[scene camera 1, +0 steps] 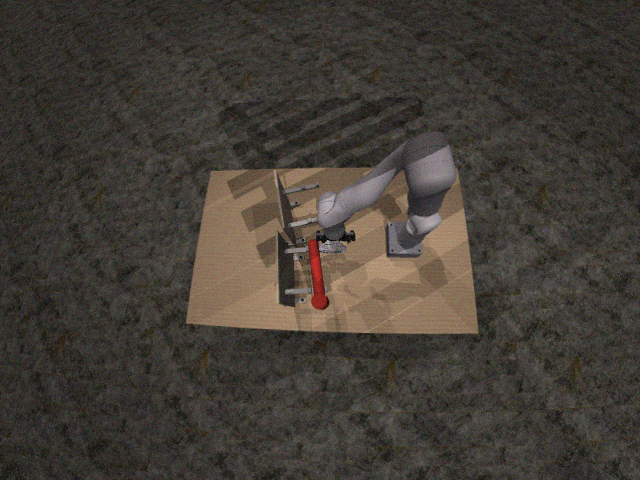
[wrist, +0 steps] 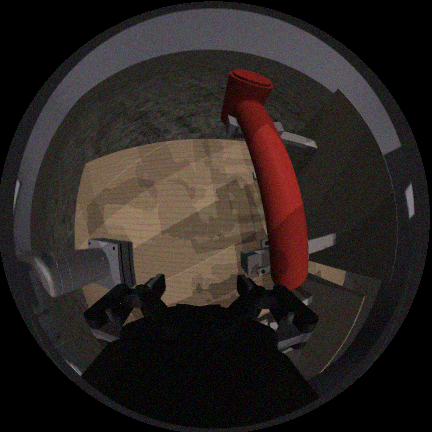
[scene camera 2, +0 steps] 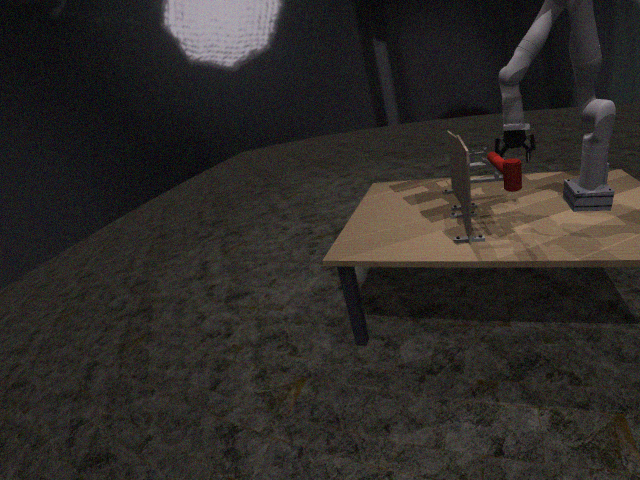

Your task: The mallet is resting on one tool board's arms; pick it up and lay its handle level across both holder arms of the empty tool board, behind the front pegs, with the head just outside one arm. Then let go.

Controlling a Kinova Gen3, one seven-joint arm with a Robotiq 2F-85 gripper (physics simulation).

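Note:
The red mallet lies across both arms of one tool board. Its head is just outside the arm farther from the gripper, at the near side in both scene views. The empty tool board stands behind that one; its two arms reach toward the robot. My gripper is open and empty, pointing down near the handle's free end and on its robot side. In the wrist view the handle end is right of the right fingertip. Exact finger height against the handle is unclear.
The robot base stands on the wooden table, to the right of the boards in the scene views. The empty board's nearer arm reaches close to my wrist in scene camera 1's view.

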